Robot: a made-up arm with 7 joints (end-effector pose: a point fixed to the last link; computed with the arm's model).
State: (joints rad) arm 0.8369 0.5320 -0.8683 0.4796 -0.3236 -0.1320 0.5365
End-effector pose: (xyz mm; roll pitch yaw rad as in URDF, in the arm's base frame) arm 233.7 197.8 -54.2 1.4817 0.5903 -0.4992
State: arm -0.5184 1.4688 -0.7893 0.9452 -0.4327 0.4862 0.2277
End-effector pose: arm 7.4 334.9 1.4 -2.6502 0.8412 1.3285
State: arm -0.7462 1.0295 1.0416 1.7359 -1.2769 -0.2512 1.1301
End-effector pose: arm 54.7 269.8 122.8 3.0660 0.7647 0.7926
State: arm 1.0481 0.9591 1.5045 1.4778 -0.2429 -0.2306 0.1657
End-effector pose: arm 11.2 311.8 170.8 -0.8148 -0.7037 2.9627
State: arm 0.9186 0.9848 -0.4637 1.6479 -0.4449 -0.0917 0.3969
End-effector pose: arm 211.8 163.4 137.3 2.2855 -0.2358 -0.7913
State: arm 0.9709 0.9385 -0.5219 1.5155 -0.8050 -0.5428 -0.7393
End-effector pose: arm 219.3 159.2 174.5 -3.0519 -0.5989 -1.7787
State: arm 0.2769 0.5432 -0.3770 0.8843 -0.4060 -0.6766 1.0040
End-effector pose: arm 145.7 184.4 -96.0 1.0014 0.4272 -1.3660
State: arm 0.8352 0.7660 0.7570 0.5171 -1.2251 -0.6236 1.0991
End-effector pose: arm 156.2 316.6 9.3 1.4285 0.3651 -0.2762
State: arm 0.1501 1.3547 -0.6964 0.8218 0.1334 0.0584 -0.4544
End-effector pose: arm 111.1 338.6 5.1 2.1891 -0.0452 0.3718
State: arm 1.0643 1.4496 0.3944 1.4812 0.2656 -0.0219 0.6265
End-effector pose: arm 90.8 239.0 255.4 2.3512 -1.0276 -0.7879
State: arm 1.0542 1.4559 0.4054 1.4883 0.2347 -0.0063 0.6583
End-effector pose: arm 89.4 239.0 254.5 2.3149 -0.9943 -0.7251
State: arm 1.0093 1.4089 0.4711 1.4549 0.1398 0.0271 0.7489
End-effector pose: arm 91.9 248.4 246.1 2.1311 -0.9528 -0.5278
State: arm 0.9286 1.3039 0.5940 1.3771 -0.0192 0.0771 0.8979
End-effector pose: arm 98.8 267.0 224.9 1.7964 -0.8555 -0.2244
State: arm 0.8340 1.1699 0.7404 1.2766 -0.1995 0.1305 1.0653
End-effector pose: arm 107.5 285.9 190.4 1.4471 -0.6692 0.0217
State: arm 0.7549 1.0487 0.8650 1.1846 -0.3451 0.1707 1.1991
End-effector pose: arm 114.5 296.6 153.4 1.1895 -0.4707 0.1290
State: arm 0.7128 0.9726 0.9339 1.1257 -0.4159 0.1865 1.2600
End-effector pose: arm 119.1 299.7 129.0 1.0462 -0.3619 0.1546
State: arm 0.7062 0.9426 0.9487 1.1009 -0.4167 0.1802 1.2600
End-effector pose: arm 122.9 300.0 120.5 0.9993 -0.3522 0.1534
